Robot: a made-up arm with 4 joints.
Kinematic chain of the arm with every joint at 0, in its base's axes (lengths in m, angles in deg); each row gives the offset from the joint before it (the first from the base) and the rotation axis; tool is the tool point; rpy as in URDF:
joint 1: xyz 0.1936 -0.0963 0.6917 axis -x
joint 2: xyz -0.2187 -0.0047 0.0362 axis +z
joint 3: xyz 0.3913 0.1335 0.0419 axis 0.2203 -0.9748 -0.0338
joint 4: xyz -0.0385 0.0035 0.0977 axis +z
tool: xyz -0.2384 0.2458 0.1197 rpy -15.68 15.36 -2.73
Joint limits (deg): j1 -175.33..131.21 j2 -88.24..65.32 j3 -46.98..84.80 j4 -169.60..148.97
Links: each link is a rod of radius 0.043 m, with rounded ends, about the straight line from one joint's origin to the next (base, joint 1, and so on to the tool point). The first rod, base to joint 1, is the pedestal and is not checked.
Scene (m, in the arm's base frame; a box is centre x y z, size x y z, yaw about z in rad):
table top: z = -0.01
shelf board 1: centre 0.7 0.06 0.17 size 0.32 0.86 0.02 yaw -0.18
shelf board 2: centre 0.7 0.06 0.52 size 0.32 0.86 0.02 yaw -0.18
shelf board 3: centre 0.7 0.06 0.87 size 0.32 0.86 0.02 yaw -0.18
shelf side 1: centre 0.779 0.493 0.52 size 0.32 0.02 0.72 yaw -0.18
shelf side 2: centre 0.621 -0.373 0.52 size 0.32 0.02 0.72 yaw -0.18
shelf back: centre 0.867 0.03 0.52 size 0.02 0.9 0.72 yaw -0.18
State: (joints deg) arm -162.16 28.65 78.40 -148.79
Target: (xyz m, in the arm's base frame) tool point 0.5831 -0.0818 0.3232
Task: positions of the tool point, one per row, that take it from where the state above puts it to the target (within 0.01 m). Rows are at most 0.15 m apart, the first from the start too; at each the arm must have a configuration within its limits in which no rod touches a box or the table.
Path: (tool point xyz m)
1: 0.2948 -0.2867 0.3209
2: 0.3685 -0.2655 0.2984
3: 0.4453 -0.2238 0.2898
4: 0.5190 -0.1616 0.2974
5: 0.5831 -0.0818 0.3232

